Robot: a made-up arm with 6 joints. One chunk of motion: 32 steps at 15 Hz.
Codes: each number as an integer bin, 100 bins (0 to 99) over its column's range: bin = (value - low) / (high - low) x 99, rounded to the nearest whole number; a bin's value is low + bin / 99 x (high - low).
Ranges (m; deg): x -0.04..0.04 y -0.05..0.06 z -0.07..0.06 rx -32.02..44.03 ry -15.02..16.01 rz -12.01..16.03
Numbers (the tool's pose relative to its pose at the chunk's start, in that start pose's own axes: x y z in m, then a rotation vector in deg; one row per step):
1: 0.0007 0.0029 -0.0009 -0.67 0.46 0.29
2: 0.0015 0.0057 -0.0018 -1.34 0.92 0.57
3: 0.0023 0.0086 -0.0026 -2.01 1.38 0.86
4: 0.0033 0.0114 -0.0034 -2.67 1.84 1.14
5: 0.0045 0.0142 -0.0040 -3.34 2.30 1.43
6: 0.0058 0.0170 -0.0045 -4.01 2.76 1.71
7: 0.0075 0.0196 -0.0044 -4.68 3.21 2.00
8: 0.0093 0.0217 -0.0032 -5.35 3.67 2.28
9: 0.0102 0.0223 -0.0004 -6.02 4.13 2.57
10: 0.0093 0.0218 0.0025 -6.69 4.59 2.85
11: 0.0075 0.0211 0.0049 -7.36 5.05 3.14
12: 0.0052 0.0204 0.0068 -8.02 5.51 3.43
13: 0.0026 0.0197 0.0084 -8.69 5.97 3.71
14: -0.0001 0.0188 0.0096 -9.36 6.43 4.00
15: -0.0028 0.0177 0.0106 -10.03 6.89 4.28
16: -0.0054 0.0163 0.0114 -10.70 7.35 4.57
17: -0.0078 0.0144 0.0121 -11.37 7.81 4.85
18: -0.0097 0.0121 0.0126 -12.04 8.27 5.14
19: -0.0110 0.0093 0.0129 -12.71 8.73 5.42
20: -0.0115 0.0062 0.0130 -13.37 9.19 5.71
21: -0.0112 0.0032 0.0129 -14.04 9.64 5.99
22: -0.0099 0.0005 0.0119 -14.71 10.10 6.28
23: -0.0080 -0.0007 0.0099 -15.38 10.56 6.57
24: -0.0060 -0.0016 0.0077 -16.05 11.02 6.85
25: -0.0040 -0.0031 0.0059 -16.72 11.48 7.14
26: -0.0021 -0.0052 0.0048 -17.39 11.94 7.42
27: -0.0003 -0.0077 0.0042 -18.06 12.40 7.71
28: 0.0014 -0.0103 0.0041 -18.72 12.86 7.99
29: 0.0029 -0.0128 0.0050 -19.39 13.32 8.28
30: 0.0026 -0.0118 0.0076 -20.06 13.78 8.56
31: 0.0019 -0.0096 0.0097 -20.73 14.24 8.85
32: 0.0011 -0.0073 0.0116 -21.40 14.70 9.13
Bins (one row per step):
1: 50 48 53 41 49 43
2: 51 50 52 40 51 44
3: 52 53 51 39 52 45
4: 54 55 51 38 54 46
5: 55 58 50 37 55 47
6: 57 60 50 36 57 48
7: 59 63 50 36 58 49
8: 61 65 51 35 60 50
9: 62 65 53 34 61 51
10: 61 65 55 33 63 52
11: 59 64 57 32 64 53
12: 56 63 58 31 66 55
13: 53 63 60 30 67 56
14: 49 62 61 29 68 57
15: 46 61 61 29 70 58
16: 43 60 62 28 71 59
17: 40 58 63 27 73 60
18: 37 56 63 26 74 61
19: 36 53 63 25 76 62
20: 35 51 63 24 77 63
21: 36 48 63 23 79 64
22: 37 45 62 23 80 65
23: 40 44 61 22 82 66
24: 42 44 59 21 83 67
25: 45 42 58 20 85 68
26: 47 40 57 19 86 69
27: 49 38 57 18 87 70
28: 51 36 56 17 89 71
29: 53 33 57 16 90 72
30: 53 34 59 16 92 73
31: 52 36 61 15 93 74
32: 51 38 62 14 95 75

